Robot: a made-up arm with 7 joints. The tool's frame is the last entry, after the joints.
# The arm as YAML. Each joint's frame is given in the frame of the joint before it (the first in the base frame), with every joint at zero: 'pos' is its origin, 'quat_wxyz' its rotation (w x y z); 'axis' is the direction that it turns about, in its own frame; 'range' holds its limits. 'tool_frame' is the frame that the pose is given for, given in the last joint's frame.
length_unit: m
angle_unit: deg
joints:
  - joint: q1
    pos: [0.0, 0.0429, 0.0]
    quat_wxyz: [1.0, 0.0, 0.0, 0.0]
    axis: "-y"
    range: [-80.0, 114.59]
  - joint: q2
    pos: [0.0, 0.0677, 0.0]
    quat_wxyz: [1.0, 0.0, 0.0, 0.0]
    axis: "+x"
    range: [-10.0, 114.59]
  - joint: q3
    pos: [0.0, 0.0, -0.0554]
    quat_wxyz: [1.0, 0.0, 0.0, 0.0]
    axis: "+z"
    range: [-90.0, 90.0]
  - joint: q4
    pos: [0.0, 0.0, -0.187]
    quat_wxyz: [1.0, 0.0, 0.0, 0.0]
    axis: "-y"
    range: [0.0, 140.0]
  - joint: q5
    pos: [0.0, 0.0, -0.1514]
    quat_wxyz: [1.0, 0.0, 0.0, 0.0]
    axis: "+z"
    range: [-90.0, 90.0]
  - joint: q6
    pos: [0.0, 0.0, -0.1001]
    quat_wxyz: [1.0, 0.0, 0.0, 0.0]
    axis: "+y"
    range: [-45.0, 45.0]
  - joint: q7
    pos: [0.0, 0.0, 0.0]
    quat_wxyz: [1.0, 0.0, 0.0, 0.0]
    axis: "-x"
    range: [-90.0, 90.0]
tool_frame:
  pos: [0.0, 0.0, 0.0]
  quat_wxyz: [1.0, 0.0, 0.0, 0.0]
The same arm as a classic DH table. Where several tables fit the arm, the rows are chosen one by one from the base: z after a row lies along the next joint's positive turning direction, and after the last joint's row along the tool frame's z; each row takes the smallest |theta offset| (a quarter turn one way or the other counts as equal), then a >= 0, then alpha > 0; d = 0 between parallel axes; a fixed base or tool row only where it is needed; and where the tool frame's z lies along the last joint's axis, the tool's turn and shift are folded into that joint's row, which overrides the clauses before.
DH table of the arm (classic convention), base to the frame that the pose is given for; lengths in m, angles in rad. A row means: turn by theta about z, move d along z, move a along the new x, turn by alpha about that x. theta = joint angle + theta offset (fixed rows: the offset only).
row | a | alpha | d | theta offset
base (fixed) | 0 | 1.5708 | 0 | 0
q1 | 0 | 1.5708 | -0.1106 | 1.5708
q2 | 0 | 1.5708 | 0 | 1.5708
q3 | 0 | 1.5708 | -0.2424 | 1.5708
q4 | 0 | -1.5708 | 0 | 0
q5 | 0 | -1.5708 | -0.2515 | 0
q6 | 0 | 1.5708 | 0 | -1.5708
q7 | 0 | 1.5708 | 0 | 1.5708
tool (fixed) | 0 | 0 | 0 | -1.5708
Joint limits (rad, base to tool): -1.3963..2 -0.1745..2 -1.5708..1.5708 0..2.4435 -1.5708..1.5708 -0.7854..0.7854 -1.5708..1.5708

